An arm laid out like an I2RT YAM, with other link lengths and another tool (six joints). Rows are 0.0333 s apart.
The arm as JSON. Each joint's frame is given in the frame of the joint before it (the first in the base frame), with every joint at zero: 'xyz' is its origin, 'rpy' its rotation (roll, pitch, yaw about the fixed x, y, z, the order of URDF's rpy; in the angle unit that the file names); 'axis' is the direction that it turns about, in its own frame. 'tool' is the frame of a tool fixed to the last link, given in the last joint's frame.
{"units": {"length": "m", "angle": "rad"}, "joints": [
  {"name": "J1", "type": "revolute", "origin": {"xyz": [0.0, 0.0, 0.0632], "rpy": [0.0, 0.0, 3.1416]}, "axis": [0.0, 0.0, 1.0]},
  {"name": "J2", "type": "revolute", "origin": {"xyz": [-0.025, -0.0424, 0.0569], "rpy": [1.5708, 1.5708, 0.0]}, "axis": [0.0, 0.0, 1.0]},
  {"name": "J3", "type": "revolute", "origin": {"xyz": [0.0, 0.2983, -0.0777], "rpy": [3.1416, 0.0, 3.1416]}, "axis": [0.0, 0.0, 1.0]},
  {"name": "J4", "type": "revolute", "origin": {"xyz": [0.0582, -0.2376, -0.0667], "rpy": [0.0, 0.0, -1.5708]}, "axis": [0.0, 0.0, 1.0]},
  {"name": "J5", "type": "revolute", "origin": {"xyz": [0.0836, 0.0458, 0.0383], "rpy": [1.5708, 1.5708, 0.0]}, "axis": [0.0, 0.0, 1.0]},
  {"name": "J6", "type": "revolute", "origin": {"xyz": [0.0, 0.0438, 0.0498], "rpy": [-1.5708, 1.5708, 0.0]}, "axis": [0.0, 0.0, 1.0]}
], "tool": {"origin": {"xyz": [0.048, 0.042, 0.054], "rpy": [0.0, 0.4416, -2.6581]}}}
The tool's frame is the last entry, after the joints.
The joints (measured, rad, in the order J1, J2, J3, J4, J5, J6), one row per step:
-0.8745 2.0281 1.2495 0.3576 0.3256 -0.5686
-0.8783 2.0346 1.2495 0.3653 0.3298 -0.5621
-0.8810 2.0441 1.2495 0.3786 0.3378 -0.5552
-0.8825 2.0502 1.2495 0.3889 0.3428 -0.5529
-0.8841 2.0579 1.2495 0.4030 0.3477 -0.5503
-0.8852 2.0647 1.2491 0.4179 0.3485 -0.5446
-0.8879 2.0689 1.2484 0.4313 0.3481 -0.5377
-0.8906 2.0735 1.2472 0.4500 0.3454 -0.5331
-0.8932 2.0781 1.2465 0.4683 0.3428 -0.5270
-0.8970 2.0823 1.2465 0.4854 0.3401 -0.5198
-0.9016 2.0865 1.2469 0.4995 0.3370 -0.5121
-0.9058 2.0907 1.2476 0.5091 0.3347 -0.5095
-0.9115 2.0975 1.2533 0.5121 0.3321 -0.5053
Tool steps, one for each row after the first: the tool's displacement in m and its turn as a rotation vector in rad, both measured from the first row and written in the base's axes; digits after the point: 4 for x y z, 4 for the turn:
-0.0019 -0.0022 -0.0019 0.0000 -0.0051 -0.0101
-0.0034 -0.0044 -0.0044 -0.0030 -0.0111 -0.0228
-0.0041 -0.0058 -0.0056 -0.0068 -0.0142 -0.0297
-0.0048 -0.0073 -0.0071 -0.0122 -0.0192 -0.0368
-0.0051 -0.0085 -0.0081 -0.0166 -0.0289 -0.0407
-0.0064 -0.0099 -0.0082 -0.0210 -0.0406 -0.0456
-0.0073 -0.0112 -0.0077 -0.0288 -0.0537 -0.0474
-0.0083 -0.0125 -0.0072 -0.0363 -0.0682 -0.0496
-0.0099 -0.0142 -0.0064 -0.0434 -0.0836 -0.0533
-0.0118 -0.0161 -0.0060 -0.0484 -0.0978 -0.0575
-0.0133 -0.0179 -0.0063 -0.0519 -0.1046 -0.0603
-0.0151 -0.0209 -0.0072 -0.0517 -0.1101 -0.0650

